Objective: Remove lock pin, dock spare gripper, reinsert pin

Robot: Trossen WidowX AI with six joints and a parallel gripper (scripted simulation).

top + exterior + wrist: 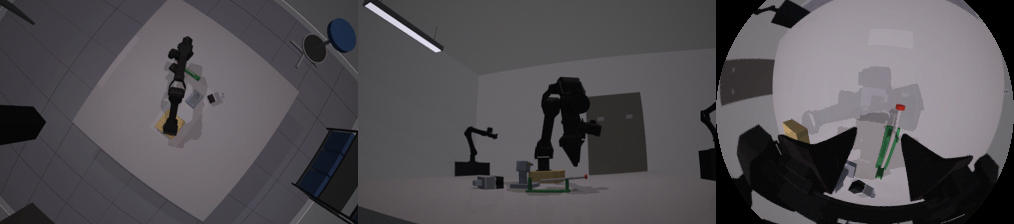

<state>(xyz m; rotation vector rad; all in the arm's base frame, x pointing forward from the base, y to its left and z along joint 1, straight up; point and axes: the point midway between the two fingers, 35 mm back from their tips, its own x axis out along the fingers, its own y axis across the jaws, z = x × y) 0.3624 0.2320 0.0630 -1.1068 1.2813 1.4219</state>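
Right now the green rack is 3 cm ahead of my gripper tip, 9 cm to the right of it and 6 cm below it. The rest, counted from my gripper tip: spare gripper 2 cm ahead, 33 cm to the right, 6 cm below; then grey mount 9 cm behind, 22 cm to the right, 3 cm below.
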